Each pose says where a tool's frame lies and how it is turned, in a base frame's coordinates. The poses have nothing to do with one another.
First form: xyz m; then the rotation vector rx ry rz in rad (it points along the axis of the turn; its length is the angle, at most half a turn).
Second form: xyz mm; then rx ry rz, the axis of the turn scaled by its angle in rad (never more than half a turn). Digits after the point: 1 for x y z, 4 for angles.
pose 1, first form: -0.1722, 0.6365, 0.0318, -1.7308, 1.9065, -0.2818
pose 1, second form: -172.2, 636.5, 31.8, -1.7308, 1.9065, -0.2818
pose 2, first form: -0.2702, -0.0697, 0.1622, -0.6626, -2.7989, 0.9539
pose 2, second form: -270.2, -69.7, 162.2, -0.6626, -2.7989, 0.9539
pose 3, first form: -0.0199, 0.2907, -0.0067, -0.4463, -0.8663, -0.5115
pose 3, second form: -19.9, 290.7, -6.7, -0.4463, -0.8663, -0.5115
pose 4, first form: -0.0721, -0.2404, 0.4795, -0.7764, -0.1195, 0.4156
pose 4, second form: -72.1, -240.4, 479.5, -0.7764, -0.1195, 0.4156
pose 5, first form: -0.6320, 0.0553, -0.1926, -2.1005, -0.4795, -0.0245
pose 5, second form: -632.0, 55.3, -192.6, -2.1005, -0.4795, -0.0245
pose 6, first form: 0.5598, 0.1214, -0.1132, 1.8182, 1.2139, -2.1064
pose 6, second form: 559.8, 121.4, -113.2, 1.8182, 1.2139, -2.1064
